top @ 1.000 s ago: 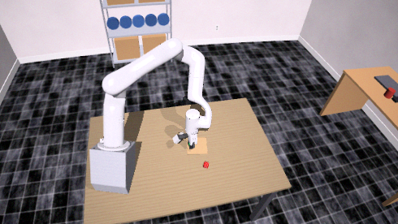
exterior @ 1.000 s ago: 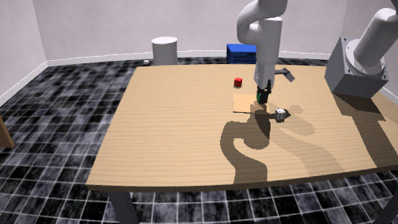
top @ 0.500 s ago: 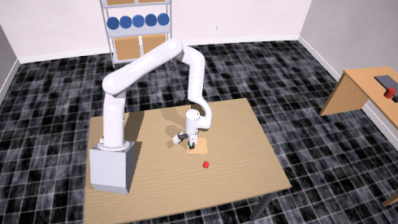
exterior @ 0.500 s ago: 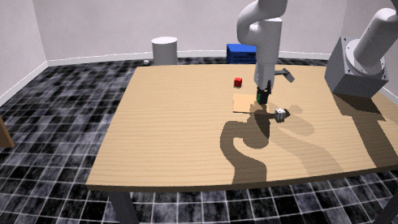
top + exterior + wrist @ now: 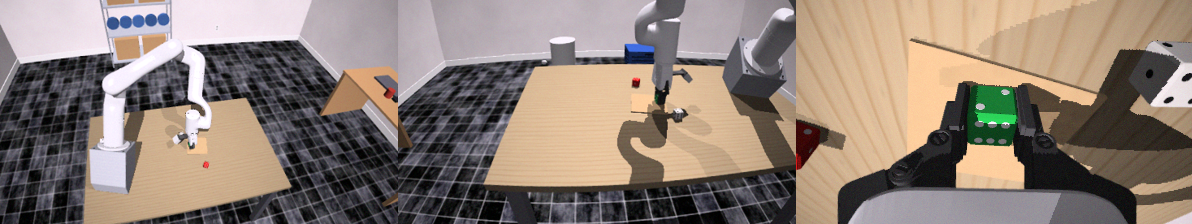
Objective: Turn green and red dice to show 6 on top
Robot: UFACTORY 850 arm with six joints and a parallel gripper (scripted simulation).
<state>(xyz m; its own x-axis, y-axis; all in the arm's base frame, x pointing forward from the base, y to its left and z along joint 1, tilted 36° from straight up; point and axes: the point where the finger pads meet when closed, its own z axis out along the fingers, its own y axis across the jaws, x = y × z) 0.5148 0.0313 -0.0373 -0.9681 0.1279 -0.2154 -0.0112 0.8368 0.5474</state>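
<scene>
Now: the green die 10 mm below my hand. The rest, counted from my hand: red die 50 mm ahead, 170 mm to the right, 10 mm below; then tan mat 40 mm ahead, 20 mm below; then white die 40 mm behind, 110 mm to the left, 10 mm below.
</scene>
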